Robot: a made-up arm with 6 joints.
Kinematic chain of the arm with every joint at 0, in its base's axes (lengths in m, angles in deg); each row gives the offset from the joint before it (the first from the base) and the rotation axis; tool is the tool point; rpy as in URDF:
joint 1: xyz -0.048 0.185 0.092 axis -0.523 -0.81 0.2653
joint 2: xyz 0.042 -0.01 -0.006 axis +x
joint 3: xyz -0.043 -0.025 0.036 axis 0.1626 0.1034 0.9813
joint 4: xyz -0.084 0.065 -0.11 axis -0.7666 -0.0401 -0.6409
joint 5: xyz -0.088 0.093 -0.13 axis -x
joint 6: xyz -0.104 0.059 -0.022 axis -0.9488 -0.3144 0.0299
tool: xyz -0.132 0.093 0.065 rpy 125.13 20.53 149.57
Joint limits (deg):
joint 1: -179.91..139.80
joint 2: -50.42..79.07
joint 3: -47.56..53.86
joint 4: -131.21..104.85
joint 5: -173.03..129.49
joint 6: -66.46..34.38
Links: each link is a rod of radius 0.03 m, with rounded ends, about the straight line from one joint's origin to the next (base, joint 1, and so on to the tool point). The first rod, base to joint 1, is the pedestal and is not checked.
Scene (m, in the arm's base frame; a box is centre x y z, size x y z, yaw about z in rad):
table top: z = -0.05
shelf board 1: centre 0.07 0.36 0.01 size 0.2 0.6 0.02 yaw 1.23
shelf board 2: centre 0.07 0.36 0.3 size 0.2 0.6 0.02 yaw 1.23
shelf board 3: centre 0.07 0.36 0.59 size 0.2 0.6 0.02 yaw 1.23
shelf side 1: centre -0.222 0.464 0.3 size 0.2 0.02 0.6 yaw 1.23
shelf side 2: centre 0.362 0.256 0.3 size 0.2 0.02 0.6 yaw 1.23
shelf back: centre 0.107 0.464 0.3 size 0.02 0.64 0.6 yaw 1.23
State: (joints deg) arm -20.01 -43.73 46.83 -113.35 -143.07 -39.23
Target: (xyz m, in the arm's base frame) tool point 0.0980 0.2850 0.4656
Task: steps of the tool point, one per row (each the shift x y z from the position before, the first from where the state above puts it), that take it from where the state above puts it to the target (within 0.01 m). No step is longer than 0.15 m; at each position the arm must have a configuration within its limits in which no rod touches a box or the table.
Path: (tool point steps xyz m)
1: -0.0549 0.0819 -0.0152
2: -0.0442 0.0936 0.0272
3: -0.0198 0.0918 0.0653
4: 0.0144 0.0774 0.0919
5: 0.0528 0.0535 0.1027
6: 0.0892 0.0233 0.0952
7: 0.1182 -0.0082 0.0702
8: 0.1339 -0.0368 0.0297
9: 0.1325 -0.0581 -0.0207
10: 0.0179 0.0731 0.0039
11: 0.0258 0.0501 -0.0039

